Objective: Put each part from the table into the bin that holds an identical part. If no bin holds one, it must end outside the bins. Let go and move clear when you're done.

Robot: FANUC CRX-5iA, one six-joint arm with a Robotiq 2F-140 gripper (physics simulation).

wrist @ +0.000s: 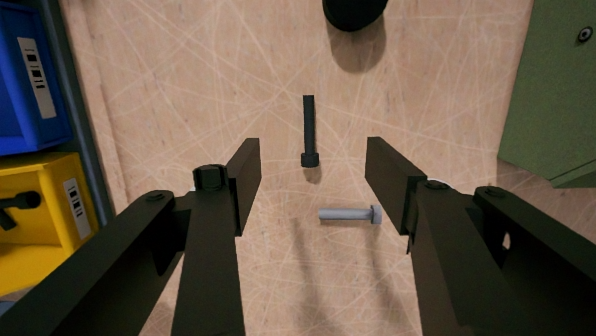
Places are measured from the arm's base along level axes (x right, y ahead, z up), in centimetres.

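Pixels of known places: gripper, fingertip midpoint: [313, 157].
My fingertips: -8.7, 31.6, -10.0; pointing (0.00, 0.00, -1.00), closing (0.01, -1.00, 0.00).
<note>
Ahead of a thing's pixels: the offset from my fingertips to its top centre, as dx, dy, dz. "spot": to the spot under its first point. Level surfaces: height alone.
My gripper [313, 157] is open and empty above the table {dz -7.1} [200, 90]. A black socket-head bolt {+0.3, +0.0, -5.4} [309, 127] lies on the table ahead of and between the fingertips, its head toward me. A grey bolt {-7.7, -3.9, -5.2} [347, 214] lies crosswise on the table, its head near the right finger in the view. A black round part {spot: +9.1, -2.9, -4.9} [354, 10] is cut off by the top edge. The yellow bin {spot: -11.3, +25.7, -3.7} [30, 260] at the left holds black bolts {spot: -5.7, +25.1, -4.8} [27, 200], partly cut off by the view edge. Part of the blue bin {spot: +0.8, +20.9, -5.3} [55, 127] shows above it; its contents are not visible.
A dark rack edge {spot: +1.2, +19.4, -6.4} [82, 120] runs along the bins' near side. A green block-like surface [545, 100] with a screw stands at the right. White labels are on the bins' fronts. The gripper's arms hide much of the lower view.
</note>
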